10 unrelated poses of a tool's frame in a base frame.
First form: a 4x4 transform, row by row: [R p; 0 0 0 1], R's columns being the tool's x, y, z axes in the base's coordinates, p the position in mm. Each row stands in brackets.
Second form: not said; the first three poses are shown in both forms.
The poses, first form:
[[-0.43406, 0.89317, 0.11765, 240.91], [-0.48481, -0.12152, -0.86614, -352.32], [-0.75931, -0.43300, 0.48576, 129.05], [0, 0, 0, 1]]
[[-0.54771, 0.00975, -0.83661, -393.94], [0.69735, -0.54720, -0.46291, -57.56], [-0.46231, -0.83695, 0.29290, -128.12], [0, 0, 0, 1]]
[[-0.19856, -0.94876, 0.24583, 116.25], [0.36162, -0.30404, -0.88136, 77.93], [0.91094, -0.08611, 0.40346, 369.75], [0, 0, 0, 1]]
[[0.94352, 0.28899, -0.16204, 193.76], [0.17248, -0.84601, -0.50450, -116.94], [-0.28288, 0.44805, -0.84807, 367.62], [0, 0, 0, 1]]
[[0.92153, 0.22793, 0.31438, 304.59], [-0.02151, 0.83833, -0.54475, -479.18], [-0.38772, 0.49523, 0.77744, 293.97], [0, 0, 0, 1]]
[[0.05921, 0.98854, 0.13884, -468.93], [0.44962, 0.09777, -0.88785, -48.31], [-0.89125, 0.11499, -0.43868, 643.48], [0, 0, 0, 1]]
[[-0.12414, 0.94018, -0.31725, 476.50], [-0.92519, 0.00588, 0.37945, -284.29], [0.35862, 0.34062, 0.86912, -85.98], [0, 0, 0, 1]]
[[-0.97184, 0.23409, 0.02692, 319.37], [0.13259, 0.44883, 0.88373, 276.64], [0.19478, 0.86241, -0.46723, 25.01], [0, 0, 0, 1]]
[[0.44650, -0.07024, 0.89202, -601.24], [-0.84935, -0.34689, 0.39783, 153.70], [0.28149, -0.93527, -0.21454, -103.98], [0, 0, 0, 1]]
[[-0.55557, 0.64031, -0.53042, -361.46], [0.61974, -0.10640, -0.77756, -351.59], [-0.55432, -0.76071, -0.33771, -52.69], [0, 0, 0, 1]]
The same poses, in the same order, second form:
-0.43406, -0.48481, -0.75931, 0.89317, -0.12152, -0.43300, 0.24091, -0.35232, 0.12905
-0.54771, 0.69735, -0.46231, 0.00975, -0.54720, -0.83695, -0.39394, -0.05756, -0.12812
-0.19856, 0.36162, 0.91094, -0.94876, -0.30404, -0.08611, 0.11625, 0.07793, 0.36975
0.94352, 0.17248, -0.28288, 0.28899, -0.84601, 0.44805, 0.19376, -0.11694, 0.36762
0.92153, -0.02151, -0.38772, 0.22793, 0.83833, 0.49523, 0.30459, -0.47918, 0.29397
0.05921, 0.44962, -0.89125, 0.98854, 0.09777, 0.11499, -0.46893, -0.04831, 0.64348
-0.12414, -0.92519, 0.35862, 0.94018, 0.00588, 0.34062, 0.47650, -0.28429, -0.08598
-0.97184, 0.13259, 0.19478, 0.23409, 0.44883, 0.86241, 0.31937, 0.27664, 0.02501
0.44650, -0.84935, 0.28149, -0.07024, -0.34689, -0.93527, -0.60124, 0.15370, -0.10398
-0.55557, 0.61974, -0.55432, 0.64031, -0.10640, -0.76071, -0.36146, -0.35159, -0.05269

